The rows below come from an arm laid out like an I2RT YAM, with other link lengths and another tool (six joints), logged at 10 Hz.
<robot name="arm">
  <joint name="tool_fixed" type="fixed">
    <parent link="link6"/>
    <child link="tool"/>
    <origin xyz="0.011 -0.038 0.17" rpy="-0.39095 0 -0.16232"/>
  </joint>
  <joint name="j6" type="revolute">
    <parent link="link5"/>
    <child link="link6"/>
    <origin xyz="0.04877 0 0.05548" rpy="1.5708 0 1.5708"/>
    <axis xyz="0 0 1"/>
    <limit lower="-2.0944" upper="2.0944"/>
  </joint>
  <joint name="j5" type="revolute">
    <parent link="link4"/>
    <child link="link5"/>
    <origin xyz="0.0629 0.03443 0.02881" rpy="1.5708 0 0"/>
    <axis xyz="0 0 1"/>
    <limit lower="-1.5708" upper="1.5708"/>
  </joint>
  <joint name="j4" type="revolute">
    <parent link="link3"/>
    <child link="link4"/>
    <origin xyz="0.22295 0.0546 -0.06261"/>
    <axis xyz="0 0 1"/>
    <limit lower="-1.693" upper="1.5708"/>
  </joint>
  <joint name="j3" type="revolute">
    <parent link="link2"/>
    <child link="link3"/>
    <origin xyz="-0.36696 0 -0.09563" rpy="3.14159 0 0"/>
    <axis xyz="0 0 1"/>
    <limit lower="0" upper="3.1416"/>
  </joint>
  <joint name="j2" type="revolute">
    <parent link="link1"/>
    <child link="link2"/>
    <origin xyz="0.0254 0.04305 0.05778" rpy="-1.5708 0 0"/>
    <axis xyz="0 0 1"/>
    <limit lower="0" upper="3.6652"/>
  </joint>
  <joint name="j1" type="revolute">
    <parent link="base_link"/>
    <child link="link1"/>
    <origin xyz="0 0 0.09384"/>
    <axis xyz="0 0 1"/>
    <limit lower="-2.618" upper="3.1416"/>
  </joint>
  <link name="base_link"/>
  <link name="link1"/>
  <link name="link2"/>
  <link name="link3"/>
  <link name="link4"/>
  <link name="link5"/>
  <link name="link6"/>
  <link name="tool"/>
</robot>
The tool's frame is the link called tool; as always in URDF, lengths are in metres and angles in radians.
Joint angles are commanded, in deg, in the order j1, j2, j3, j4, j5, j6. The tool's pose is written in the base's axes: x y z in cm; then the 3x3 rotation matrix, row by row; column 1 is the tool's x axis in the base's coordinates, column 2 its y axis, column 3 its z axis. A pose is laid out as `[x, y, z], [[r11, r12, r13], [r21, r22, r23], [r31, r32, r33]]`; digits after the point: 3 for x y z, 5 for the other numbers.
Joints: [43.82, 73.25, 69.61, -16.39, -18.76, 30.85]
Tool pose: [27.915, 30.140, 45.324], [[0.72178, -0.66892, 0.17769], [-0.52796, -0.36611, 0.76630], [-0.44754, -0.64692, -0.61742]]
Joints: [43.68, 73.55, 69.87, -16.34, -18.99, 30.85]
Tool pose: [28.053, 30.253, 45.374], [[0.72211, -0.66897, 0.17616], [-0.52650, -0.36628, 0.76723], [-0.44873, -0.64677, -0.61671]]
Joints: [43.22, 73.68, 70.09, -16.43, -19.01, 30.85]
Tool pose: [28.342, 30.082, 45.433], [[0.71800, -0.67182, 0.18202], [-0.53200, -0.36106, 0.76590], [-0.44883, -0.64675, -0.61666]]
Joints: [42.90, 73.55, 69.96, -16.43, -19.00, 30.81]
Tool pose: [28.453, 29.868, 45.411], [[0.71533, -0.67340, 0.18663], [-0.53612, -0.35757, 0.76467], [-0.44820, -0.64705, -0.61680]]
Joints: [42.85, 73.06, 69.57, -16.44, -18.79, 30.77]
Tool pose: [28.328, 29.597, 45.399], [[0.71429, -0.67318, 0.19136], [-0.53911, -0.35491, 0.76381], [-0.44626, -0.64874, -0.61643]]
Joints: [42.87, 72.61, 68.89, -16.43, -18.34, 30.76]
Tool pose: [28.240, 29.304, 45.111], [[0.71013, -0.67619, 0.19615], [-0.54615, -0.35323, 0.75957], [-0.44433, -0.64653, -0.62014]]
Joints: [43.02, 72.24, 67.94, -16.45, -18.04, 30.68]
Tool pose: [28.046, 29.118, 44.530], [[0.70680, -0.68022, 0.19425], [-0.55147, -0.35783, 0.75355], [-0.44307, -0.63973, -0.62804]]
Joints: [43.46, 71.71, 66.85, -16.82, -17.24, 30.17]
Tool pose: [27.732, 28.862, 43.783], [[0.70511, -0.68167, 0.19532], [-0.56128, -0.36819, 0.74122], [-0.43335, -0.63227, -0.64222]]
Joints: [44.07, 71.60, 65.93, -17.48, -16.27, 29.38]
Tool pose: [27.499, 28.766, 42.785], [[0.70395, -0.68338, 0.19351], [-0.57339, -0.38603, 0.72263], [-0.41913, -0.61966, -0.66359]]
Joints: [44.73, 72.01, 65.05, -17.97, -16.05, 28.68]
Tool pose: [27.200, 29.043, 41.579], [[0.70667, -0.68509, 0.17683], [-0.57604, -0.41196, 0.70602], [-0.41084, -0.60079, -0.68576]]
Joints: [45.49, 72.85, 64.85, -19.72, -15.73, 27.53]
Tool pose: [26.868, 29.362, 40.135], [[0.70976, -0.68749, 0.15362], [-0.58213, -0.44960, 0.67748], [-0.39670, -0.57028, -0.71932]]
